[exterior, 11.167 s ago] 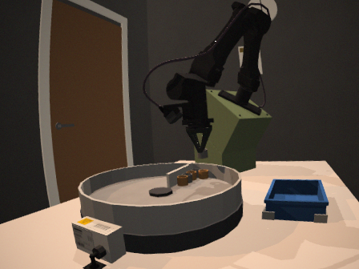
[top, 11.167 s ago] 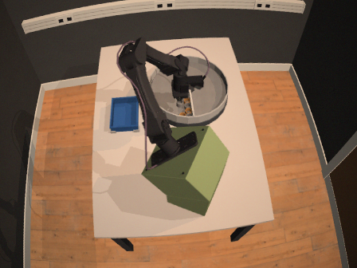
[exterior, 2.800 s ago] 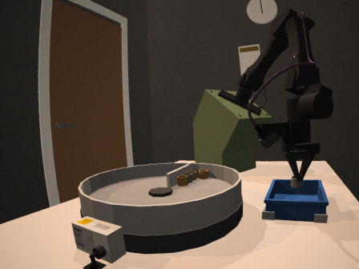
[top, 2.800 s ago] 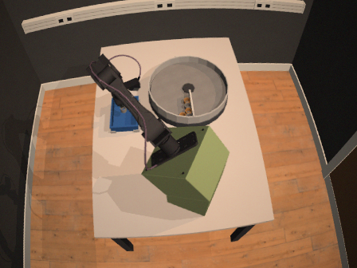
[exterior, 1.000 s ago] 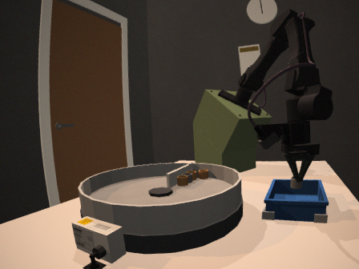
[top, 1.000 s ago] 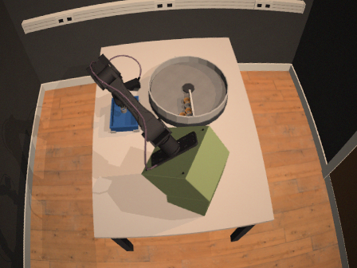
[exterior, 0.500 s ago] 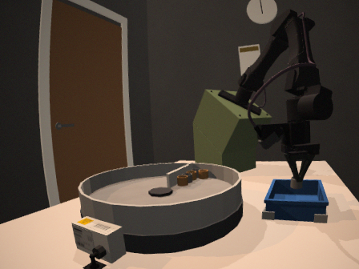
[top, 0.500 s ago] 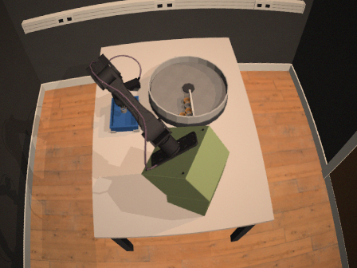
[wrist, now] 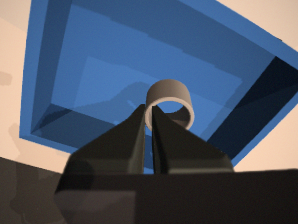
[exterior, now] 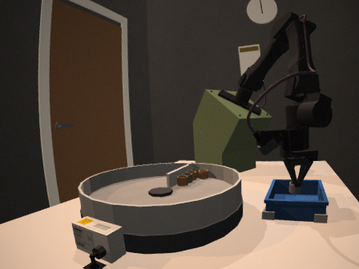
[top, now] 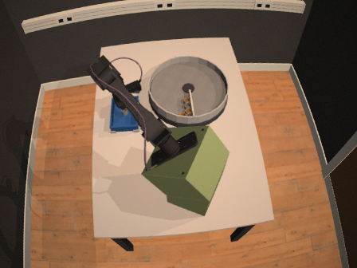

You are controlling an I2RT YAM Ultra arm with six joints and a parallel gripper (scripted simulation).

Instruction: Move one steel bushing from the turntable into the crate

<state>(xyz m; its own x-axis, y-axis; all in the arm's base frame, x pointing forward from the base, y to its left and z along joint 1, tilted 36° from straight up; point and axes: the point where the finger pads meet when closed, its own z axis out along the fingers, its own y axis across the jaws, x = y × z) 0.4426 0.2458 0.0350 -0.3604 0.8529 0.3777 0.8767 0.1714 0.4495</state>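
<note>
Now: hand 4 cm above the blue crate and 1 cm past it. Round my hand: grey round turntable: 34 cm to the right, 10 cm ahead, 1 cm below.
</note>
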